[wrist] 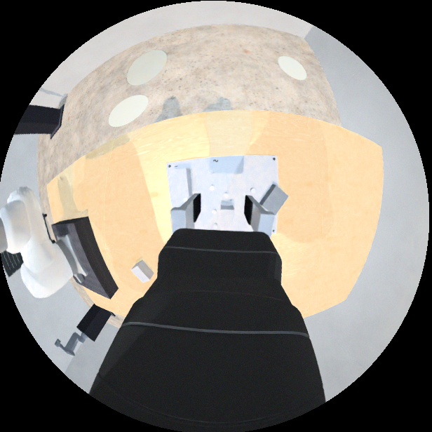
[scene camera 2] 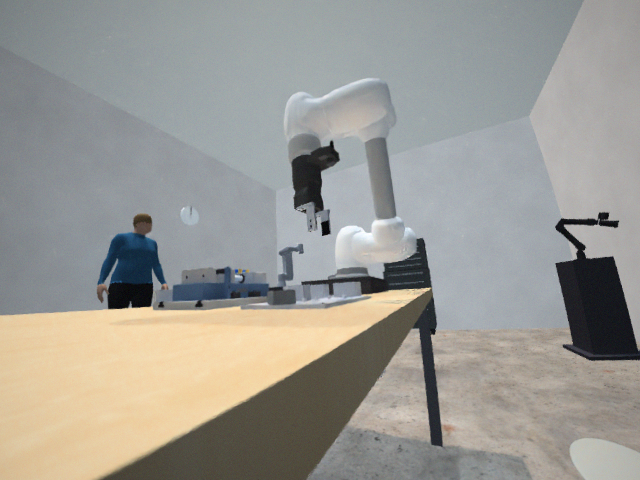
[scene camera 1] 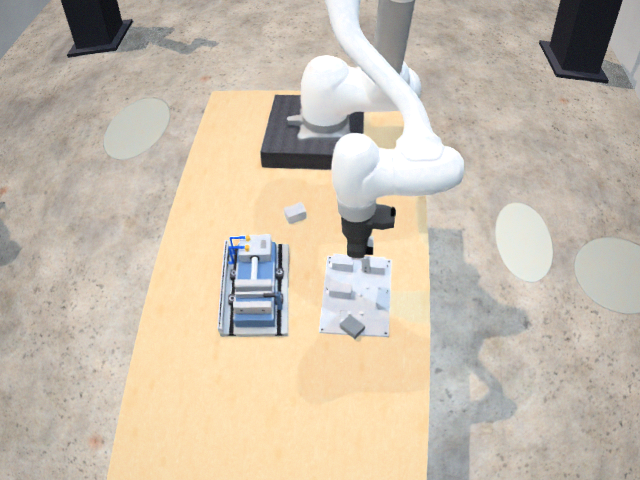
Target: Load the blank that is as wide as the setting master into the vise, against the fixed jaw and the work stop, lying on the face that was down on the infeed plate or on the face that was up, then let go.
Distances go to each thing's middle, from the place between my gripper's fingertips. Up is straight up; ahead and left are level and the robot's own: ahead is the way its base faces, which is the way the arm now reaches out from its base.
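My hand, as I see it, is 31 cm to the left of the vise (scene camera 1: 241, 320), 12 cm above it and 1 cm past it.
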